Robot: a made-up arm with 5 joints. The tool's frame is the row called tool.
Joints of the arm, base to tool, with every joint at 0 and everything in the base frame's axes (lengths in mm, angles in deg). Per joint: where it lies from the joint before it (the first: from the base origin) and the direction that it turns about. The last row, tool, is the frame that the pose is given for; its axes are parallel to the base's.
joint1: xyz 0 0 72 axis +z
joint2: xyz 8 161 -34 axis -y
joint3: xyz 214 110 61 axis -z
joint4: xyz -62 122 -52 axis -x
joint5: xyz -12 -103 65 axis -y
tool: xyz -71 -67 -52
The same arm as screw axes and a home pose.
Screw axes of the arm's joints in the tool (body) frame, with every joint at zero. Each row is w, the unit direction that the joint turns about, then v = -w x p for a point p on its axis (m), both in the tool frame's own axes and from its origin. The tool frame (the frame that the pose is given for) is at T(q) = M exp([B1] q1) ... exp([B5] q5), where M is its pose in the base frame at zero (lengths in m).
B1: w 0 0 1 v -0.2230 0.0770 0.0000
B2: w 0 -1 0 v -0.0220 0.0000 0.0690
B3: w 0 0 -1 v -0.0480 0.1450 0.0000
B4: w -1 0 0 v 0.0000 0.0130 0.1700
B5: w 0 -1 0 v 0.0520 0.0000 -0.0710
M: xyz 0.0770 0.2230 0.0600 (m) quaternion w x y z 1 0 0 0

